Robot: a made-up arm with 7 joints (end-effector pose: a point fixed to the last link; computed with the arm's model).
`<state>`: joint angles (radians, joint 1 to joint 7).
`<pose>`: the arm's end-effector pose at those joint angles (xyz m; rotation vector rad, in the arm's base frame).
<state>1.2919 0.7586 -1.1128 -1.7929 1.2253 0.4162 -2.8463</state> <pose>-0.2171 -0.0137 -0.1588 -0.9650 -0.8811 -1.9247</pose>
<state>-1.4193 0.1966 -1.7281 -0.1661 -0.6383 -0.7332 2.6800</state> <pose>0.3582 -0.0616 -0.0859 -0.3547 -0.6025 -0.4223</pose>
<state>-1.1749 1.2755 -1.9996 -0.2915 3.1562 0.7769 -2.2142</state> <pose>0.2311 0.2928 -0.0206 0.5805 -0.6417 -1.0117</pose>
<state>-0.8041 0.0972 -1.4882 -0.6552 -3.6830 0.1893 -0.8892</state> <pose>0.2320 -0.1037 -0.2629 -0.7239 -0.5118 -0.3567</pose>
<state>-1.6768 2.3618 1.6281 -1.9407 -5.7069 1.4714 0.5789</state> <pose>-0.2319 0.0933 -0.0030 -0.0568 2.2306 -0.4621</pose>
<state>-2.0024 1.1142 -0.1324 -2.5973 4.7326 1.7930 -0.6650</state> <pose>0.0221 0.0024 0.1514 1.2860 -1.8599 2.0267</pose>
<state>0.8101 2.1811 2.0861 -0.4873 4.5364 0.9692 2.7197</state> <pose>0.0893 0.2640 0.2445 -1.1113 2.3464 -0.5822</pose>
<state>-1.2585 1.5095 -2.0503 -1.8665 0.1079 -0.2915 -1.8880</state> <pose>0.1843 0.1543 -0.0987 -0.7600 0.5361 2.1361</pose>
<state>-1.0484 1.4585 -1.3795 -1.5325 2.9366 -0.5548 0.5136</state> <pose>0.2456 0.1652 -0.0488 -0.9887 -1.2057 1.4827</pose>
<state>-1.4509 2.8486 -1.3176 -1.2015 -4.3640 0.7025 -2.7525</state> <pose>-0.1328 0.2615 0.1556 1.4766 0.4034 -1.1946</pose>
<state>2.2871 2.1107 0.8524 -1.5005 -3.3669 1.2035 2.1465</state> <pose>0.0574 0.2735 -0.1180 -0.5685 -1.1683 -2.6817</pose>
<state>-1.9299 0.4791 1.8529 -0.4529 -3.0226 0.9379 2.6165</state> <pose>0.3363 0.0760 0.1383 -0.1044 -2.1109 2.0571</pose>
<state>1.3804 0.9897 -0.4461 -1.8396 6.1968 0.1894 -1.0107</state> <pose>-0.1674 0.1180 -0.1655 -0.0385 -0.0297 -1.7532</pose>
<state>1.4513 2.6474 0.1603 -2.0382 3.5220 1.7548 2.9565</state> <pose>0.1486 0.1500 -0.1069 -1.6942 -1.3222 -1.3622</pose>
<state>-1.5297 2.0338 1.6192 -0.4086 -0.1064 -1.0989 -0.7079</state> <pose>-0.1097 0.3339 0.1228 -1.5785 0.9605 -1.4060</pose>
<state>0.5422 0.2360 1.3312 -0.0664 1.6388 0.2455 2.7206</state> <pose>-0.1884 0.0845 -0.3099 0.1715 0.3433 -0.5059</pose>
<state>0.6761 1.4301 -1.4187 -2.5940 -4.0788 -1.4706 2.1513</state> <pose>-0.0796 0.0699 -0.1112 0.6340 0.2916 -2.5641</pose>
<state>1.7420 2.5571 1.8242 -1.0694 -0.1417 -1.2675 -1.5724</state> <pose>0.3023 0.1554 0.0418 -1.1149 0.8137 1.4102</pose>
